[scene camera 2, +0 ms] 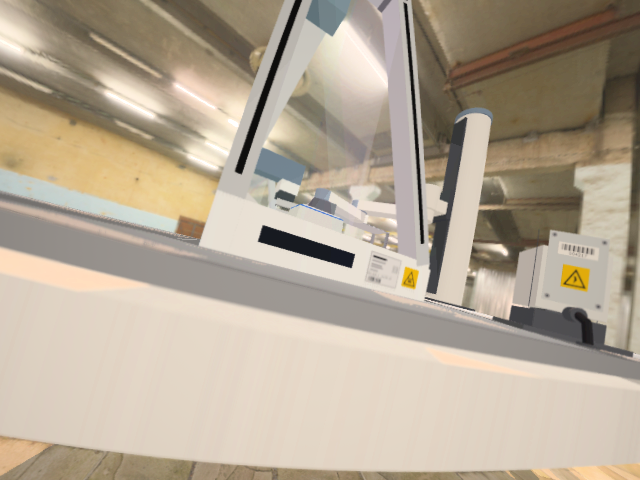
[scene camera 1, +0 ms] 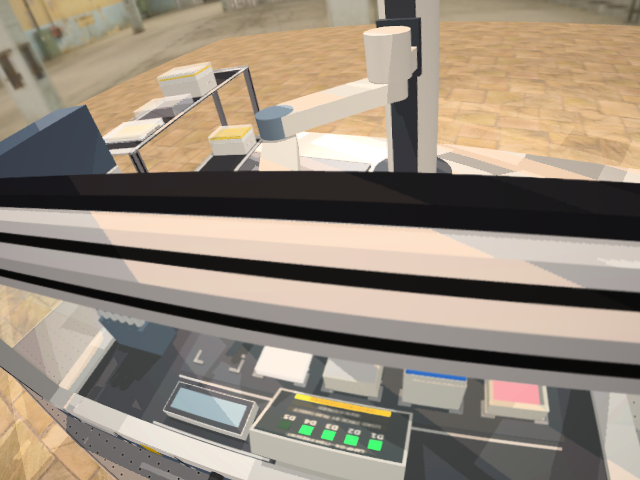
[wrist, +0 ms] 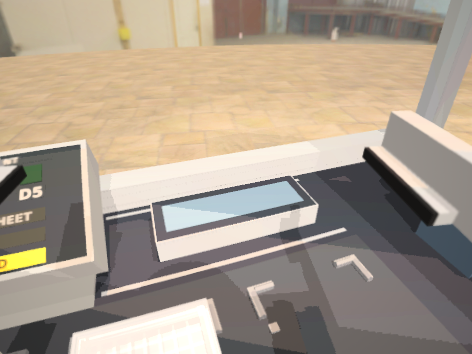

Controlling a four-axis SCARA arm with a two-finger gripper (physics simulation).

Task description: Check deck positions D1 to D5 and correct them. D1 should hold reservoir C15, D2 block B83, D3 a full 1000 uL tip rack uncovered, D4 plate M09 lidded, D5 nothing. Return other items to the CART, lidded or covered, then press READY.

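Frame: origin at the arm's base, x right, y ahead, z up, level; metres.
Seen in the pictures: gripper, fingertip midpoint: point(scene camera 2: 276, 206) point(wrist: 197, 141).
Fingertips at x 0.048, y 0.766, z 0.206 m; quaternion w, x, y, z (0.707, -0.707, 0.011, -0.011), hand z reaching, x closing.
Note:
A point is followed by its place in that frame.
My gripper point(wrist: 197, 141) @[x 0.048, y 0.766, z 0.206 m] is open and empty, its fingers wide apart high above the deck; in scene camera 1 a dark beam hides it. In that view a pink-filled reservoir point(scene camera 1: 515, 393) @[x -0.360, y 0.661, z 0.071 m], a blue-striped box point(scene camera 1: 434, 390), a grey-topped box point(scene camera 1: 352, 381) and a white plate point(scene camera 1: 283, 364) point(wrist: 150, 336) stand in a row from right to left. Left of them, D5's corner brackets hold nothing. The status panel point(scene camera 1: 330, 421) point(wrist: 60, 210) @[x -0.055, y 0.829, z 0.129 m] shows D1 to D4 green, D5 dark, and a yellow bar. The cart point(scene camera 1: 252, 93) @[x 0.523, y 0.037, z 0.277 m] carries a yellow-striped box point(scene camera 1: 188, 82) @[x 0.511, y 0.293, z 0.406 m], a clear-covered item point(scene camera 1: 164, 105) @[x 0.493, y 0.406, z 0.388 m] and a pale plate point(scene camera 1: 133, 130) @[x 0.473, y 0.526, z 0.379 m].
Another yellow-striped box point(scene camera 1: 232, 140) @[x 0.545, y 0.169, z 0.167 m] stands on a lower dark surface by the cart. A blue tube rack point(scene camera 1: 142, 333) point(wrist: 447, 245) @[x 0.250, y 0.801, z 0.079 m] stands beyond D5. A display module point(scene camera 1: 209, 408) point(wrist: 232, 217) @[x 0.070, y 0.852, z 0.089 m] lies beside the panel. Frame posts point(scene camera 2: 405, 129) @[x -0.520, y 0.610, z 0.266 m] and the arm column point(scene camera 2: 465, 206) @[x -0.068, y 0.032, z 0.422 m] rise around the deck.

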